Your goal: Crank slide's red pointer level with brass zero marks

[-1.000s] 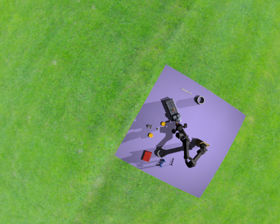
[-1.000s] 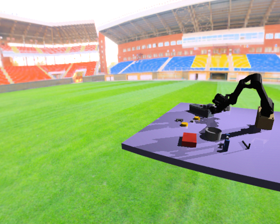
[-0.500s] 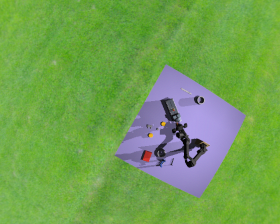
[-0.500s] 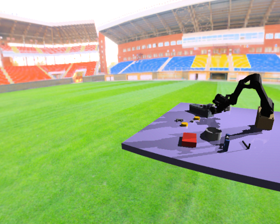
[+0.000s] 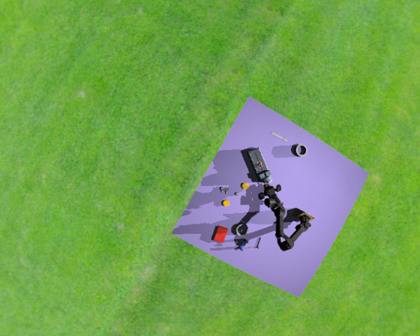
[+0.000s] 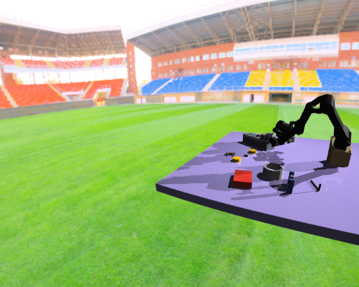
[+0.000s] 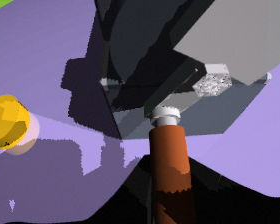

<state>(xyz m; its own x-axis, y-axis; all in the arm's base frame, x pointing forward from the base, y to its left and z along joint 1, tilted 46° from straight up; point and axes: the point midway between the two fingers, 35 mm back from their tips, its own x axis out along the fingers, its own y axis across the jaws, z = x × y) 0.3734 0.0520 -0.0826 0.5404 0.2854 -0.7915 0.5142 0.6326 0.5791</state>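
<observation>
Now: the brown crank handle 2 cm behind my gripper tip, 1 cm to the left of it and 3 cm above it. From my gripper tip the other things lie so: red pointer 12 cm ahead, 9 cm to the right, 4 cm above; then white bar 11 cm ahead, 40 cm to the right, 4 cm below; then small grey bracket 23 cm ahead, 22 cm to the left, 3 cm below.
</observation>
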